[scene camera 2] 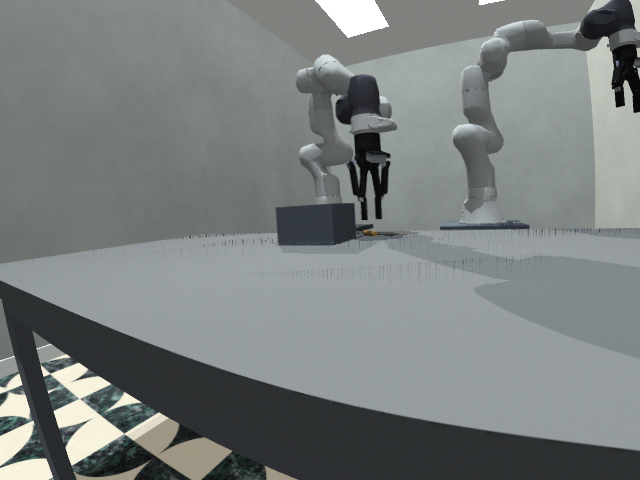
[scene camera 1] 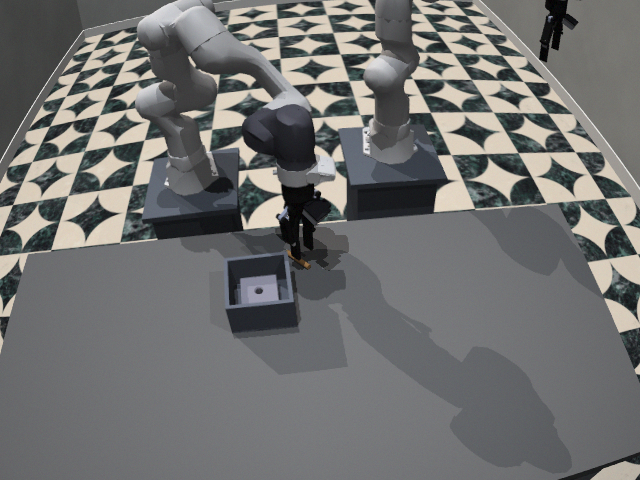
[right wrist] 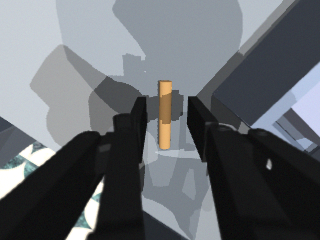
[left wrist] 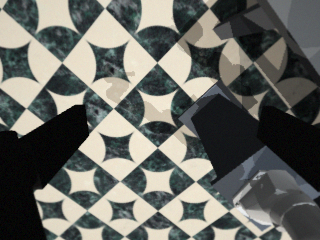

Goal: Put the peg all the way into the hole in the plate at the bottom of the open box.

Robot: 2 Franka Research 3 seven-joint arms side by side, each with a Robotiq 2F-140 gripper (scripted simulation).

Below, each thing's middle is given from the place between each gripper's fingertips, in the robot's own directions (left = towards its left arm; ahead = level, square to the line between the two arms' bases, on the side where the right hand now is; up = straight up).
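The orange peg (right wrist: 165,86) has my right gripper (scene camera 2: 371,219) 20 mm past it, 10 mm to the left of it and 70 mm above it. Going by their middles, of the things named here the orange peg is the nearest to my right gripper. Counted from my right hand, the dark blue-grey box (scene camera 1: 279,314) is 110 mm ahead, 120 mm to the right and 50 mm below, while the pale plate (scene camera 1: 262,288) is 110 mm ahead and 120 mm to the right of that same hand, and 40 mm below it.
My left hand is 370 mm short of the orange peg, 920 mm to the left of it and 410 mm above it. From my left hand I find the dark blue-grey box 490 mm ahead, 1040 mm to the right and 390 mm below; the pale plate, counted from the left hand too, is 490 mm ahead, 1040 mm to the right and 370 mm below.
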